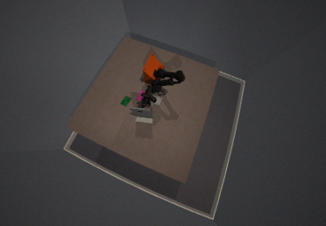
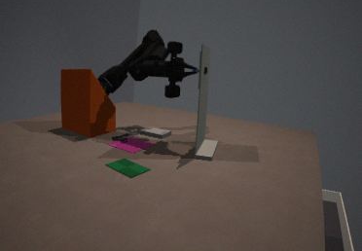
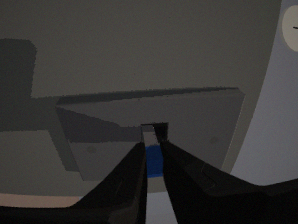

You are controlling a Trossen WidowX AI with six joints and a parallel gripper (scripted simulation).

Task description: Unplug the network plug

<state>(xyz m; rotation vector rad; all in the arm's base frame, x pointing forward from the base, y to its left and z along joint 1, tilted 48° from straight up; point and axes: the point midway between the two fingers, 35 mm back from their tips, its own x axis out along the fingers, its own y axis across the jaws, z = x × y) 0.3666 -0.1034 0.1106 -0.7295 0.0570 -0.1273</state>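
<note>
Now: the grey upright panel 100 mm below my gripper tip and 40 mm ahead of it. The rest, counted from my gripper tip: green square 250 mm to the right, 250 mm below, 90 mm behind; blue plug 10 mm ahead; flat grey slab 250 mm below, 180 mm behind, 80 mm to the left.
</note>
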